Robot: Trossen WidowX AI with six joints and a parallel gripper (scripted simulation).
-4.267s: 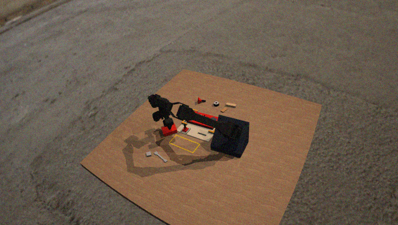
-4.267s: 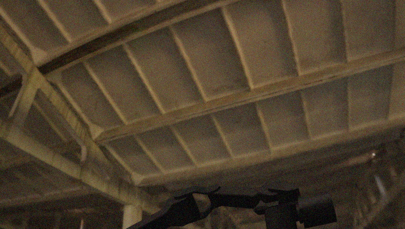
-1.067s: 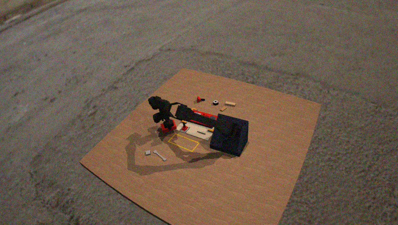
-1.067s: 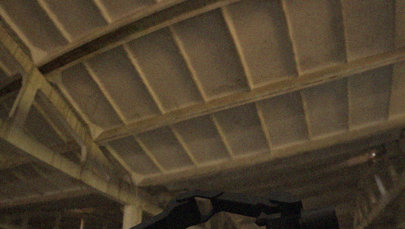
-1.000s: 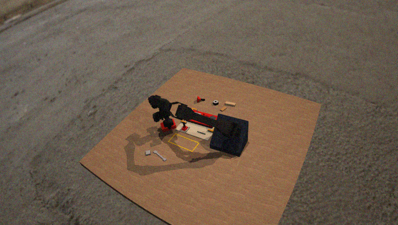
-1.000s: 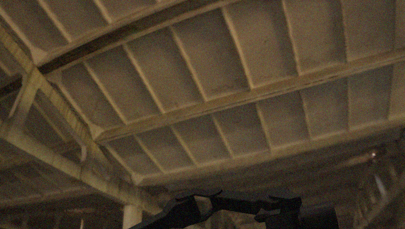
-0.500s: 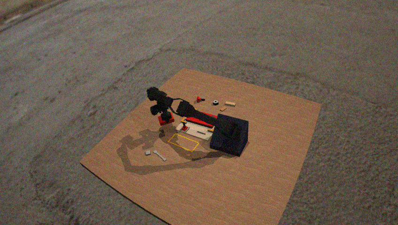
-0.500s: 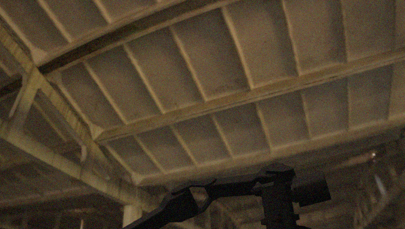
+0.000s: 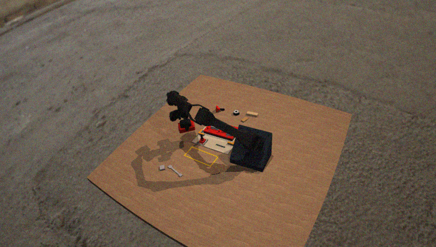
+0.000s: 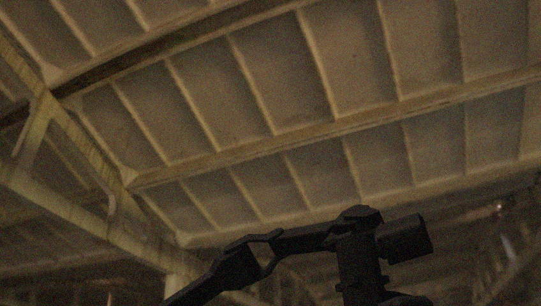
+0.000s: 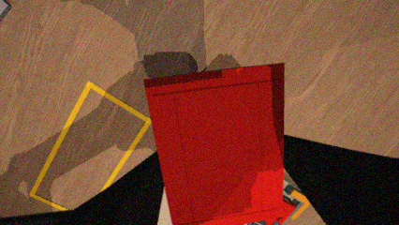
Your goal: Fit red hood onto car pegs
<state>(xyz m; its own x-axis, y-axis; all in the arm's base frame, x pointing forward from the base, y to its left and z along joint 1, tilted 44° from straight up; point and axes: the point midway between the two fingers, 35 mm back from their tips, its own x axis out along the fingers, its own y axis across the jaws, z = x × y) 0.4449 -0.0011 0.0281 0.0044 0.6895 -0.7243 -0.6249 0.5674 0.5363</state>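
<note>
Now: the jig plate 150 mm behind my gripper tip, 110 mm to the right of it and 90 mm below it. The rest, counted from my gripper tip: red hood: 10 mm above.
</note>
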